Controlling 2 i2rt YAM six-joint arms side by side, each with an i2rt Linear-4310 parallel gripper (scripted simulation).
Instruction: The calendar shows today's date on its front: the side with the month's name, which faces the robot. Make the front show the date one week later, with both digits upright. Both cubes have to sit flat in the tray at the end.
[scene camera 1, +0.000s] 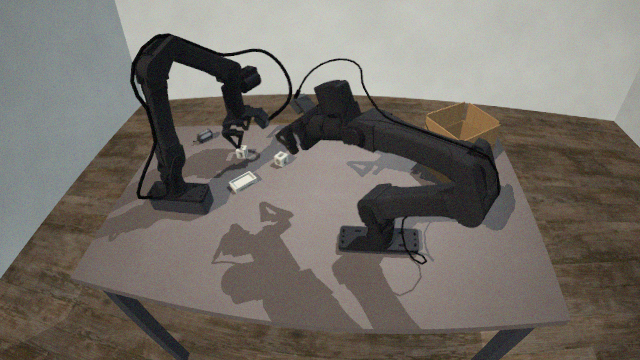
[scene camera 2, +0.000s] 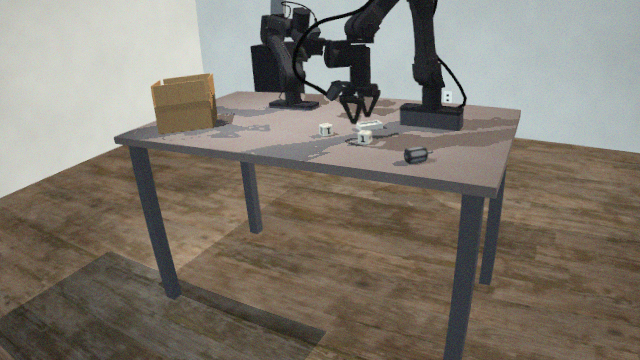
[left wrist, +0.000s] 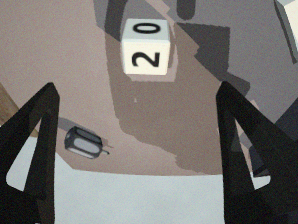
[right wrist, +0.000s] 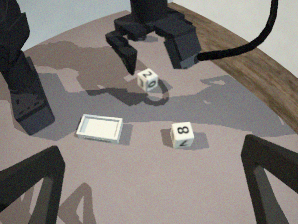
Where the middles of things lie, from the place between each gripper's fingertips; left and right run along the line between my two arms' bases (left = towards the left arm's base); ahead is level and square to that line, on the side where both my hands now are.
Right now the white calendar tray (right wrist: 96, 128) is 140 mm behind my left hand (scene camera 2: 360, 120), 70 mm below it and 60 mm to the right of it. Round my left hand: cardboard box (scene camera 2: 186, 106) (690 mm to the right, 100 mm ahead).
The white calendar tray is 210 mm below my right hand (scene camera 1: 290, 127), 180 mm to the left of it and 10 mm behind it. Also, from my right hand: cardboard box (460 mm to the right, 230 mm ahead, 150 mm below).
